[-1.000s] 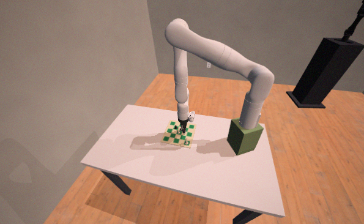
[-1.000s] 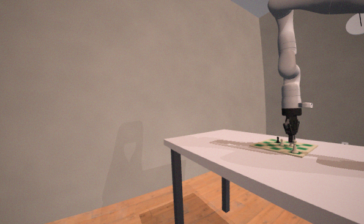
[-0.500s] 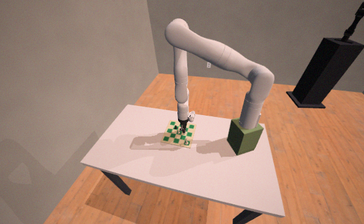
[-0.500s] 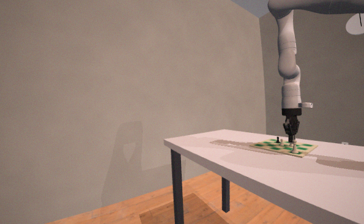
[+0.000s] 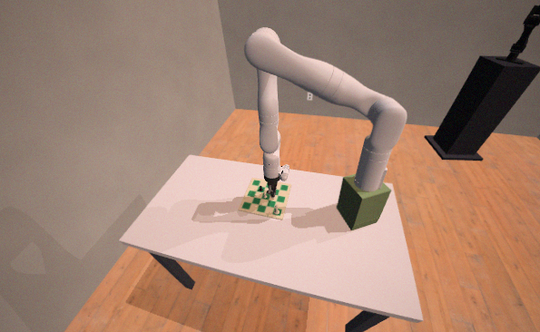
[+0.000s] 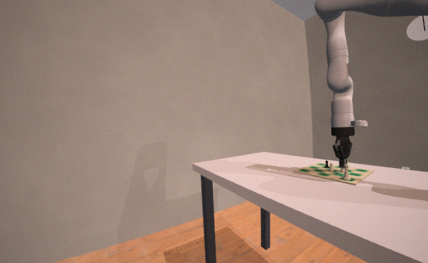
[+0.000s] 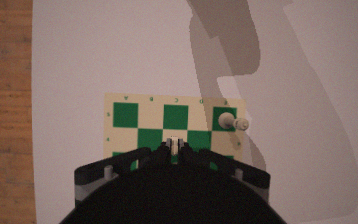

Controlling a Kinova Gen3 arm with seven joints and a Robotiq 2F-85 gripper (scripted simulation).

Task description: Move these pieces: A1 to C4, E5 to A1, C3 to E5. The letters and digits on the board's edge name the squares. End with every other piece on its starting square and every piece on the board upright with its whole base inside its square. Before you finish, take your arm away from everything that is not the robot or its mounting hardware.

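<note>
My hand is 4 cm short of the chessboard, 1 cm to the left of it and 4 cm above it. The rest, counted from my hand: black pawn (7 cm ahead, 5 cm to the right, 2 cm below); then tall white piece (2 cm behind, 8 cm to the left, 1 cm below).
</note>
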